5 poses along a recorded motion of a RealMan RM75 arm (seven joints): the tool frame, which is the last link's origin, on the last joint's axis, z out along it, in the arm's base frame.
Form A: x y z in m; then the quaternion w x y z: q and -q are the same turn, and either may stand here.
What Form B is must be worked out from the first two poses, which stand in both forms.
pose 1, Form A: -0.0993, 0.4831, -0.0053, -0.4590, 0.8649, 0.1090, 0.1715
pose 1, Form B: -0.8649, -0.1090, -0.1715, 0.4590, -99.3, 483.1, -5.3
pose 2, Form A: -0.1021, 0.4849, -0.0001, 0.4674, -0.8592, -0.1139, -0.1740
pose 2, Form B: -0.8592, -0.1139, -0.1740, 0.4674, -102.1, 484.9, -0.1
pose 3, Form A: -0.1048, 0.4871, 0.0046, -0.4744, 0.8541, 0.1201, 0.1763
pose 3, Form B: -0.8541, -0.1201, -0.1763, 0.4744, -104.8, 487.1, 4.6
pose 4, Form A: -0.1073, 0.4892, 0.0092, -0.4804, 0.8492, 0.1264, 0.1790
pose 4, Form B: -0.8492, -0.1264, -0.1790, 0.4804, -107.3, 489.2, 9.2
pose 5, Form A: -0.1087, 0.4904, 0.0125, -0.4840, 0.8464, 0.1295, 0.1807
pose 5, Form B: -0.8464, -0.1295, -0.1807, 0.4840, -108.7, 490.4, 12.5
